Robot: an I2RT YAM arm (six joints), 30 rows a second.
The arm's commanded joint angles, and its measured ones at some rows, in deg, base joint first. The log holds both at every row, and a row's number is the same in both.
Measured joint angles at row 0:
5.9, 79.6, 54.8, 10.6, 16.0, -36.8
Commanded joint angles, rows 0 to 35:
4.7, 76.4, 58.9, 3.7, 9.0, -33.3
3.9, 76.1, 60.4, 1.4, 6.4, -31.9
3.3, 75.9, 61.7, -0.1, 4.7, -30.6
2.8, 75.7, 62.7, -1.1, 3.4, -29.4
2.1, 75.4, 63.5, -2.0, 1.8, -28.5
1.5, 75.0, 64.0, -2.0, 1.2, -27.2
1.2, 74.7, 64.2, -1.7, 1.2, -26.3
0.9, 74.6, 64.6, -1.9, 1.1, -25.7
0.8, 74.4, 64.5, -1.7, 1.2, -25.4
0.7, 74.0, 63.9, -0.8, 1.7, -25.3
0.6, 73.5, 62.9, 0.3, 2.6, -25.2
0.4, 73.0, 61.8, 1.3, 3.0, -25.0
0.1, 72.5, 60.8, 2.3, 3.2, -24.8
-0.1, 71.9, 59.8, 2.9, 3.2, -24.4
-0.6, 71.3, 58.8, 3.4, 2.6, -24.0
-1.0, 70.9, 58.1, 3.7, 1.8, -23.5
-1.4, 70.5, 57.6, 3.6, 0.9, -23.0
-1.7, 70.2, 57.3, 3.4, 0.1, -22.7
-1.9, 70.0, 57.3, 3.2, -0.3, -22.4
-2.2, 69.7, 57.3, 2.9, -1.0, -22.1
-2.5, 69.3, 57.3, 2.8, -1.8, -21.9
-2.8, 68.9, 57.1, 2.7, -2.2, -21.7
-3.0, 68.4, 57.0, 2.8, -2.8, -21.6
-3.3, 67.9, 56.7, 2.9, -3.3, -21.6
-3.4, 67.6, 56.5, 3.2, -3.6, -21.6
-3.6, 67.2, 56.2, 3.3, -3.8, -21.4
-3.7, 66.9, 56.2, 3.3, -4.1, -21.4
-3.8, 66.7, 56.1, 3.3, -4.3, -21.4
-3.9, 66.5, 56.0, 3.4, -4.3, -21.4
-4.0, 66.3, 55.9, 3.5, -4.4, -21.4
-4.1, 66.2, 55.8, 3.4, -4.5, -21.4
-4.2, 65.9, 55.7, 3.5, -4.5, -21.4
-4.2, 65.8, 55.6, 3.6, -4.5, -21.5
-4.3, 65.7, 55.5, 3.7, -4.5, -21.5
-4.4, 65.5, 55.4, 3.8, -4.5, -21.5
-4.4, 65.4, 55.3, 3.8, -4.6, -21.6
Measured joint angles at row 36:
-3.8, 66.5, 56.4, 2.7, -3.4, -22.9
